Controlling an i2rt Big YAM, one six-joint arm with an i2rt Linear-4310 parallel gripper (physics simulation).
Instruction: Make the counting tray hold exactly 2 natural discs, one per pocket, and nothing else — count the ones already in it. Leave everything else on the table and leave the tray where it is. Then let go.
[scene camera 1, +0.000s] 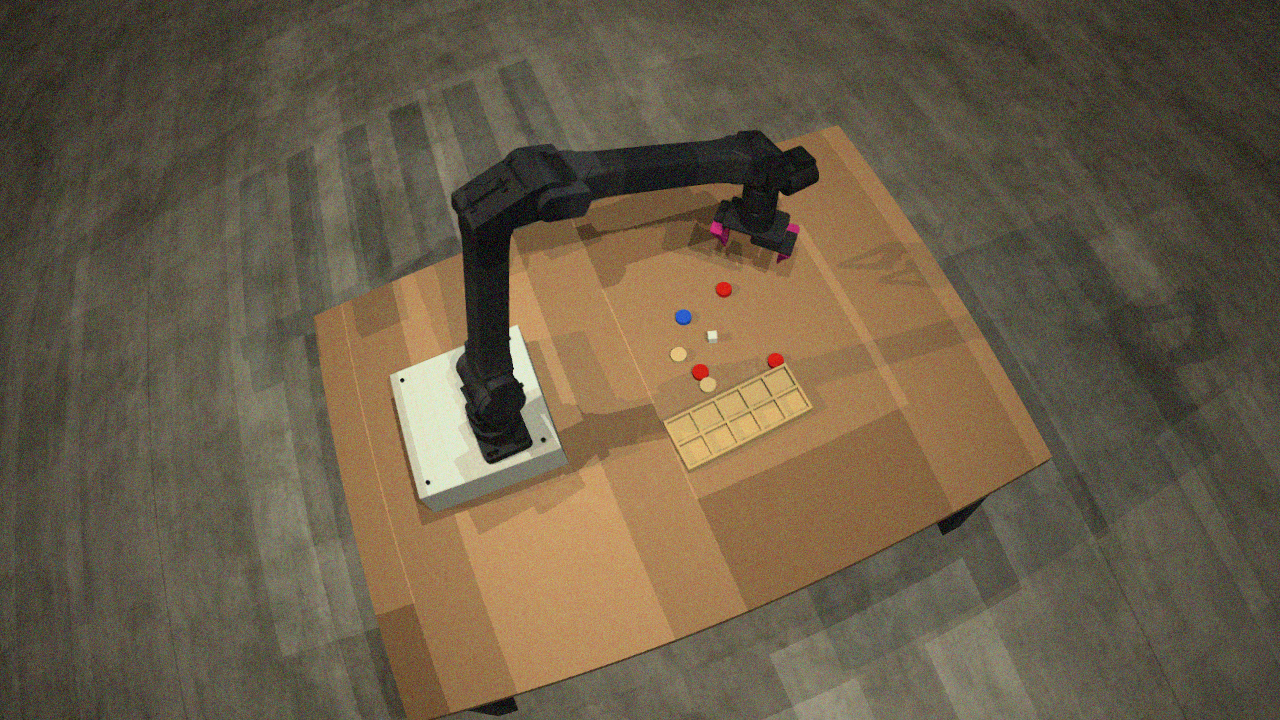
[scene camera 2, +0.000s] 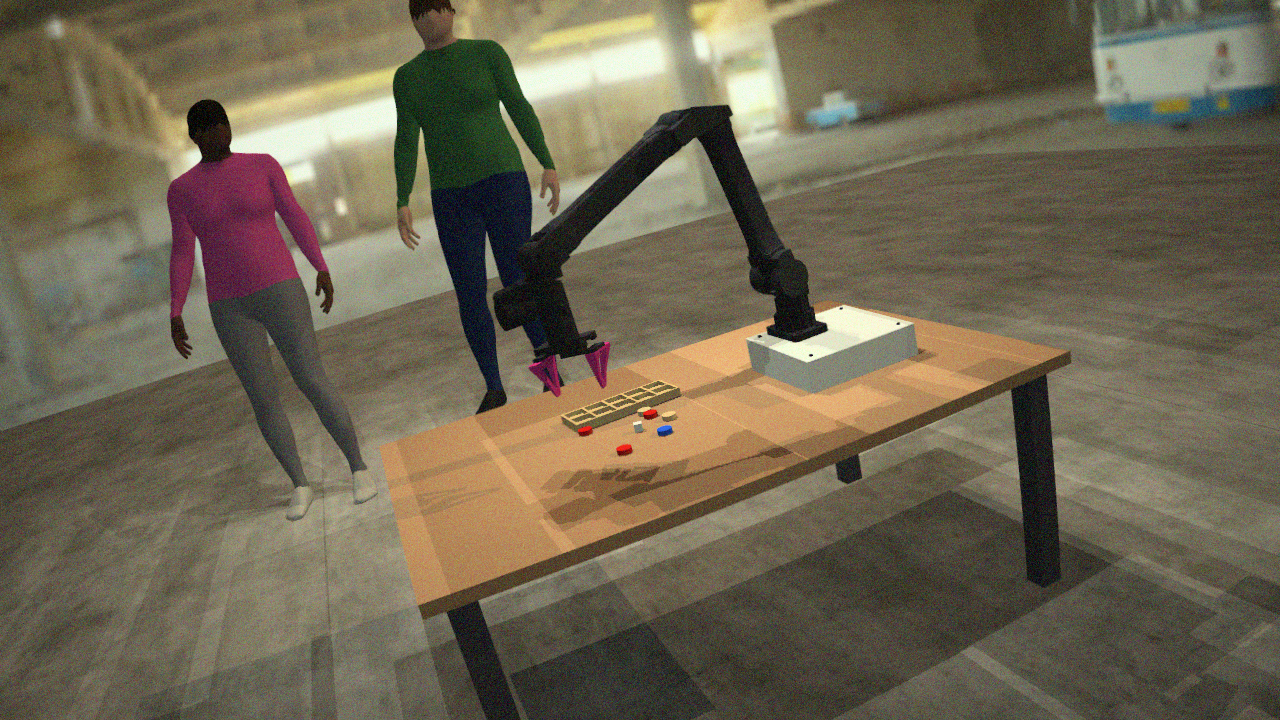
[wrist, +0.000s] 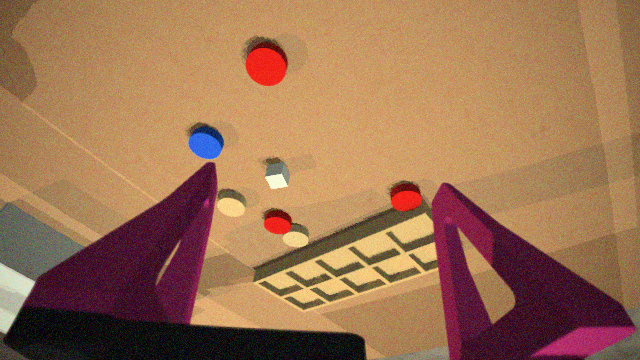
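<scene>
The counting tray (scene camera 1: 750, 437) (scene camera 2: 628, 412) (wrist: 340, 242) has two rows of pockets, and I see no disc in them in scene camera 1; the right finger hides its far end in the wrist view. One natural disc (scene camera 1: 678, 354) (scene camera 2: 668, 416) (wrist: 231, 204) lies apart on the table. The other natural disc (scene camera 1: 708, 384) (scene camera 2: 644, 411) (wrist: 296, 236) lies near the tray's long side, against or very close to a red disc (scene camera 1: 699, 371) (wrist: 277, 222). My gripper (scene camera 1: 752, 250) (scene camera 2: 580, 390) (wrist: 330, 183) is open and empty, above the table, beyond the discs from the tray.
A red disc (scene camera 1: 775, 360) (scene camera 2: 585, 431) (wrist: 406, 198) lies close to the tray's far corner. Another red disc (scene camera 1: 723, 289) (scene camera 2: 623, 449) (wrist: 266, 65), a blue disc (scene camera 1: 682, 317) (scene camera 2: 664, 430) (wrist: 206, 143) and a white cube (scene camera 1: 712, 336) (scene camera 2: 638, 427) (wrist: 277, 176) lie on the table.
</scene>
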